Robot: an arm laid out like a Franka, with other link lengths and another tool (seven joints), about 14 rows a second.
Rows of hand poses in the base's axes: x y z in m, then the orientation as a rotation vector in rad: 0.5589, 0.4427, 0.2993, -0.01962, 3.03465, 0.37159; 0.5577, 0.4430, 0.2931, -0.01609, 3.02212, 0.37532; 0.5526, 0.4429, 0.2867, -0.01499, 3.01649, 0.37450; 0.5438, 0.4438, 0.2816, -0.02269, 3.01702, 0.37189; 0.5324, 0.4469, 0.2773, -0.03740, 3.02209, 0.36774; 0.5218, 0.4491, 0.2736, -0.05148, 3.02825, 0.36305; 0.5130, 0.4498, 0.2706, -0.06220, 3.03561, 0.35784; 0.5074, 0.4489, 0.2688, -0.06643, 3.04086, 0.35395; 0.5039, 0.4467, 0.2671, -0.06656, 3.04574, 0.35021; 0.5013, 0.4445, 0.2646, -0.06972, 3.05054, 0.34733; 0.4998, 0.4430, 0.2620, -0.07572, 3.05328, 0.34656
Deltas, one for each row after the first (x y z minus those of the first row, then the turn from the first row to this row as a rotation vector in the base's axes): -0.0012, 0.0003, -0.0062, 0.00360, -0.01163, -0.00356; -0.0063, 0.0002, -0.0126, 0.00358, -0.01720, -0.00495; -0.0151, 0.0011, -0.0177, 0.00163, -0.01756, 0.00002; -0.0265, 0.0042, -0.0220, -0.00192, -0.01410, 0.01001; -0.0371, 0.0064, -0.0257, -0.00587, -0.00951, 0.01966; -0.0459, 0.0071, -0.0287, -0.01016, -0.00352, 0.02720; -0.0515, 0.0062, -0.0305, -0.01322, 0.00096, 0.03035; -0.0550, 0.0040, -0.0322, -0.01604, 0.00533, 0.03079; -0.0576, 0.0018, -0.0347, -0.01837, 0.00956, 0.03322; -0.0591, 0.0003, -0.0373, -0.01925, 0.01185, 0.03736
